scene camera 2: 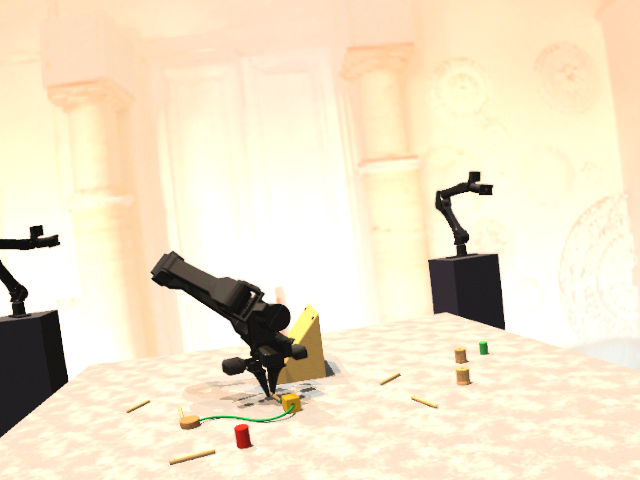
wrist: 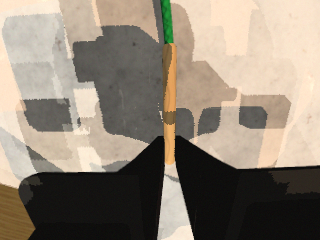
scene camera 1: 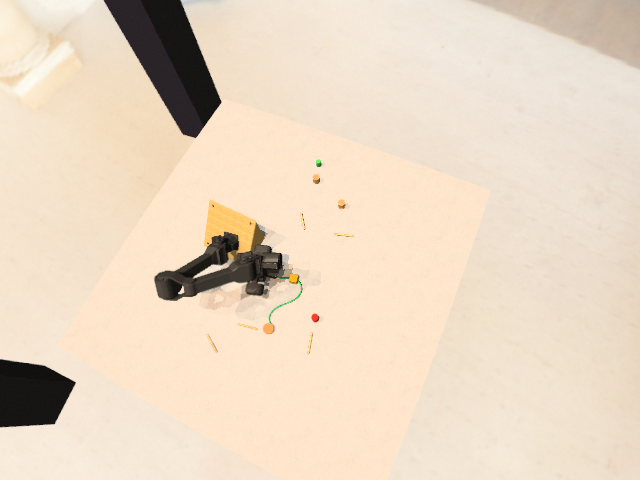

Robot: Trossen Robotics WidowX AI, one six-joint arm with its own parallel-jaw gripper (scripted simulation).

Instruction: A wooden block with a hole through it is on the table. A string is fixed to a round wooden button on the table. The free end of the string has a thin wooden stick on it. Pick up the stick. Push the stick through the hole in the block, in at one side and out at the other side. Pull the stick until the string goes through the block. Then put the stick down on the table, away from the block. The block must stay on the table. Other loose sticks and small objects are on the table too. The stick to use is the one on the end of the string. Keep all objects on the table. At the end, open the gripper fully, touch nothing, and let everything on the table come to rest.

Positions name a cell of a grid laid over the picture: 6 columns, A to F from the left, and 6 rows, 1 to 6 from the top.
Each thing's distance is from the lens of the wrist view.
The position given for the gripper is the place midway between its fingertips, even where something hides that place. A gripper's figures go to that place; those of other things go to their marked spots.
gripper (wrist: D4): 11 cm
thin wooden stick (wrist: D2): 9 cm
